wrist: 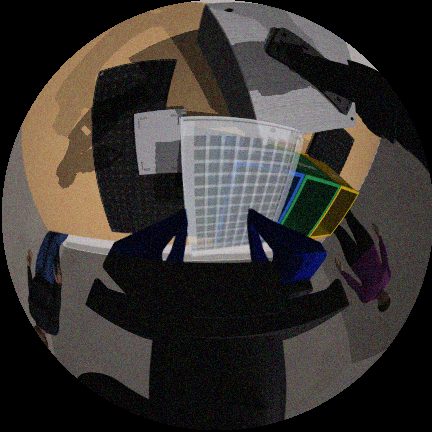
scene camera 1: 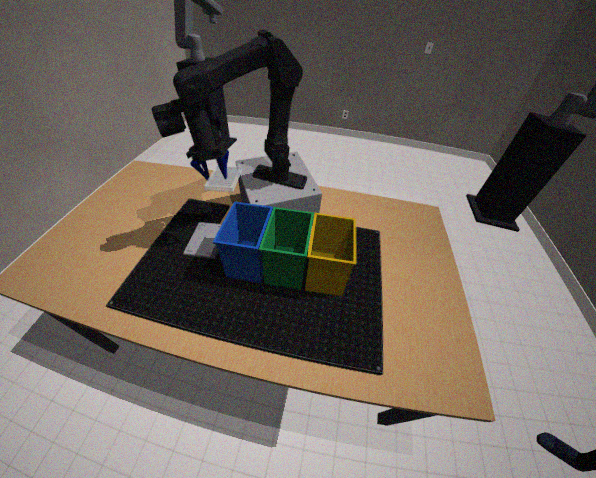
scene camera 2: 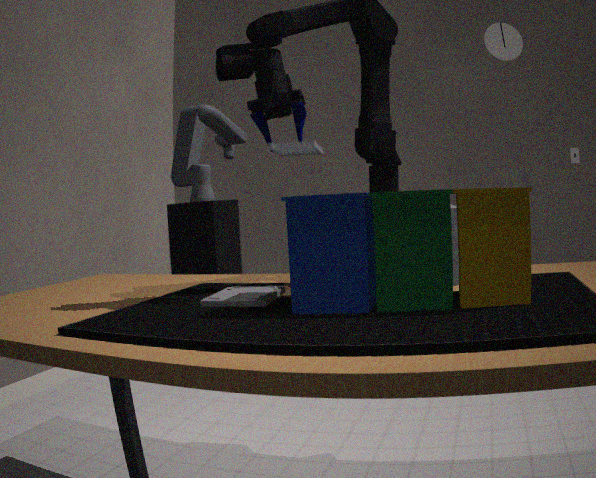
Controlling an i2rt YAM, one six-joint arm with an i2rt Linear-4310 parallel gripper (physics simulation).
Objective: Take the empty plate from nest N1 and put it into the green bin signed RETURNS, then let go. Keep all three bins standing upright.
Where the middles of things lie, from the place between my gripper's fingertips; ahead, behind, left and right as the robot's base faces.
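My gripper is 10 mm to the right of the white gridded plate [scene camera 1: 216,182] and 20 mm past it. Positions counted from my hand: grey nest [scene camera 1: 201,242], 260 mm below, 90 mm to the right, 30 mm ahead; blue bin [scene camera 2: 331,246], 110 mm to the left, 70 mm ahead, 180 mm below; green bin [scene camera 2: 412,229], 240 mm to the left, 50 mm ahead, 180 mm below.
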